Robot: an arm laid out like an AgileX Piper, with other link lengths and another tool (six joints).
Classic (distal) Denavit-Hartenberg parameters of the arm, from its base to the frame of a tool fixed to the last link. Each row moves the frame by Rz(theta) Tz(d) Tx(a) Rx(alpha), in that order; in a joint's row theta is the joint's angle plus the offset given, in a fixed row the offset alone. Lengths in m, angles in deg.
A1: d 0.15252  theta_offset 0  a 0  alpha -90
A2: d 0  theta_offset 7.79  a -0.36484  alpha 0
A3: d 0  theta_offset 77.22  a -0.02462  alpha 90
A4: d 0.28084  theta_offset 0  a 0  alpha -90
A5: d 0  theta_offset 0  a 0  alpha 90
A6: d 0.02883  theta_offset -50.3  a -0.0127  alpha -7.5
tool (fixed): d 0.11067  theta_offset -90  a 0  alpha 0
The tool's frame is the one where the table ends.
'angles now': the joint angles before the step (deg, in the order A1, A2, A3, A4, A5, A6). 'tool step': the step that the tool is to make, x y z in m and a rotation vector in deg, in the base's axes. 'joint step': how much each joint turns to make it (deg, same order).
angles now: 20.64 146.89 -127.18 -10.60 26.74 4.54
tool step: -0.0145 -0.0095 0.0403 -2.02 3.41 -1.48
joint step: 0.00 -4.48 0.01 -0.35 8.53 -0.01
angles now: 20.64 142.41 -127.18 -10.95 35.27 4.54
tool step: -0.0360 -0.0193 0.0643 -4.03 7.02 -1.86
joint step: -0.01 -7.50 -0.01 -0.02 15.59 -1.44
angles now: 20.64 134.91 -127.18 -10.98 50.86 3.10
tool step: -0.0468 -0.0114 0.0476 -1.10 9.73 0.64
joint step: 0.00 -6.09 0.01 4.28 15.29 -3.52
